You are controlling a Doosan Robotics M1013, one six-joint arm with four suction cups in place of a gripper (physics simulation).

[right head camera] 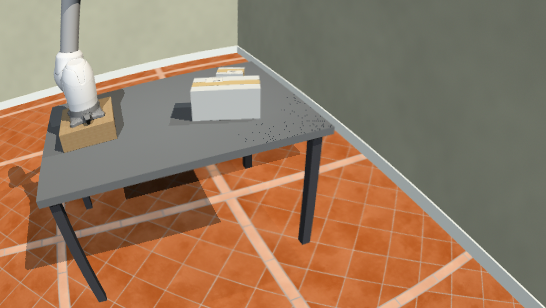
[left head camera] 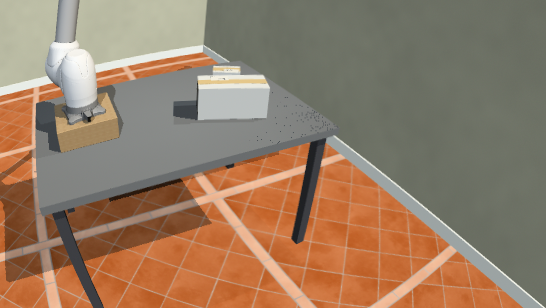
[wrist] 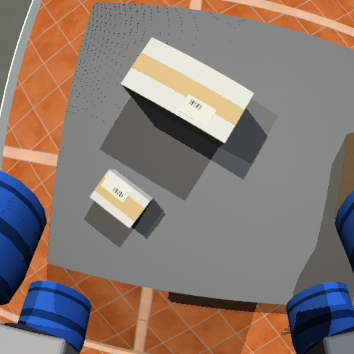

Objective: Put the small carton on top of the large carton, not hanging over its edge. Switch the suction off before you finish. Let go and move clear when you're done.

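Places are measured from the arm's base along level axes (x left, y back, z up), in millimetres.
Where they show: hand at its tool point: [wrist: 190, 271]; arm's base at its link origin: [right head camera: 85, 114] [left head camera: 83, 111].
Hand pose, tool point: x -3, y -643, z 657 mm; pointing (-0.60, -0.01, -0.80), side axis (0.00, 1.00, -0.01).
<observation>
Things, the pixels of their top centre, and the offset from my tool point. Level surfaces: height alone.
- small carton at its top centre: [wrist: 118, 198] [left head camera: 226, 69] [right head camera: 230, 70] dx +49, dy -195, dz -677 mm
- large carton at its top centre: [wrist: 186, 86] [left head camera: 232, 81] [right head camera: 225, 82] dx -243, dy -7, dz -603 mm
- grey table at its surface level: dz -752 mm
The small carton [left head camera: 226, 70] [right head camera: 230, 71] [wrist: 121, 198], white with a tan tape band and a label, stands on the table. It is partly hidden behind the large carton in both head views. The large carton [left head camera: 232, 102] [right head camera: 225, 104] [wrist: 187, 90], white with a tan band and a label on top, stands apart from it. My suction gripper [left head camera: 86, 116] [right head camera: 86, 119] [wrist: 182, 280] is open, with no carton on its blue cups. It is well to the left of both cartons in the head views.
A brown box [left head camera: 89, 136] [right head camera: 90, 138] [wrist: 349, 170] stands at the left part of the grey table [left head camera: 150, 155] [right head camera: 150, 152] [wrist: 240, 250]. In the head views the gripper overlaps its top; the gap between them cannot be judged. A dark green wall [left head camera: 400, 75] [right head camera: 400, 75] rises past the table's right side.
</observation>
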